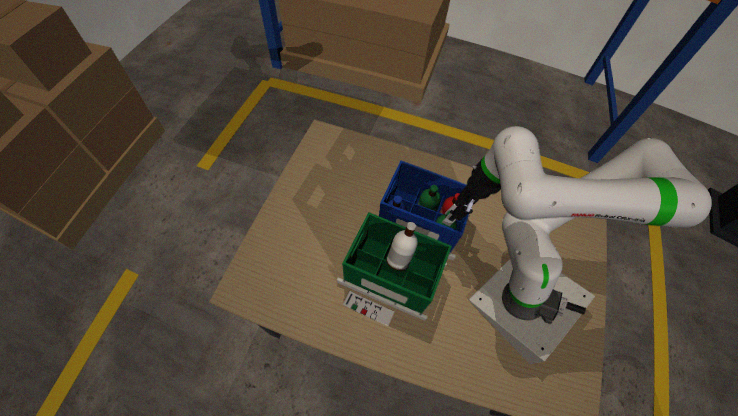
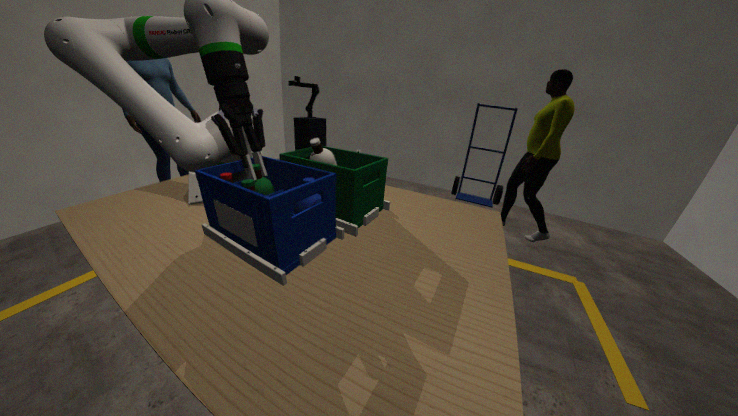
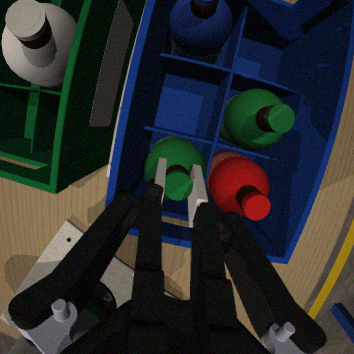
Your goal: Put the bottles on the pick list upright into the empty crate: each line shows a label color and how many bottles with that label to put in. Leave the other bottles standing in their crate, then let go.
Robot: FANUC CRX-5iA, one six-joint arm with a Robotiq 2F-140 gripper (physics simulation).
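Frame: origin at the arm's base, x back, y right, z up, level; centimetres.
Seen in the pictures: gripper, fingertip midpoint: (image 1: 447, 219) (image 2: 258, 177) (image 3: 176, 173); arm's base, link origin: (image 1: 524, 299) (image 2: 236, 174).
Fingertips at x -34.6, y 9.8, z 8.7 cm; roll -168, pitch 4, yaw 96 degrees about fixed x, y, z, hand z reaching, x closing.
Note:
Offsets run from my fingertips to a thing's middle. Level surfaces: height alone.
My gripper (image 1: 451, 213) (image 2: 258, 174) (image 3: 176, 173) is shut on a green bottle {dz -4.4, dx +0.4, dy -0.3 cm} (image 1: 444, 221) (image 3: 178, 185), one finger on each side of its cap and neck. That bottle stands in a corner compartment of the blue crate {dz -4.7, dx -8.3, dy +2.9 cm} (image 1: 387, 211) (image 2: 304, 232) (image 3: 116, 165). A red bottle {dz -4.9, dx +0.1, dy +8.1 cm} (image 1: 450, 203) (image 2: 225, 176) (image 3: 240, 180) stands beside it. Another green bottle {dz -4.9, dx -8.3, dy +7.1 cm} (image 1: 428, 198) (image 2: 264, 186) (image 3: 250, 117) and a blue bottle {dz -4.9, dx -17.1, dy -2.8 cm} (image 1: 397, 200) (image 2: 309, 179) (image 3: 200, 27) stand there too. A white bottle {dz +2.5, dx -8.5, dy -16.0 cm} (image 1: 402, 250) (image 2: 324, 156) (image 3: 60, 65) stands upright in the green crate {dz -4.7, dx -8.5, dy -20.6 cm} (image 1: 356, 271) (image 2: 356, 196) (image 3: 70, 115).
The pick list {dz -13.3, dx -10.1, dy -34.7 cm} (image 1: 368, 308) lies beside the green crate; its green, red and white marks show, its counts are unreadable. White rails (image 1: 382, 298) (image 2: 245, 253) edge the crates on the table {dz -13.4 cm} (image 1: 289, 268) (image 2: 310, 320). A person (image 2: 550, 129) stands beyond the table.

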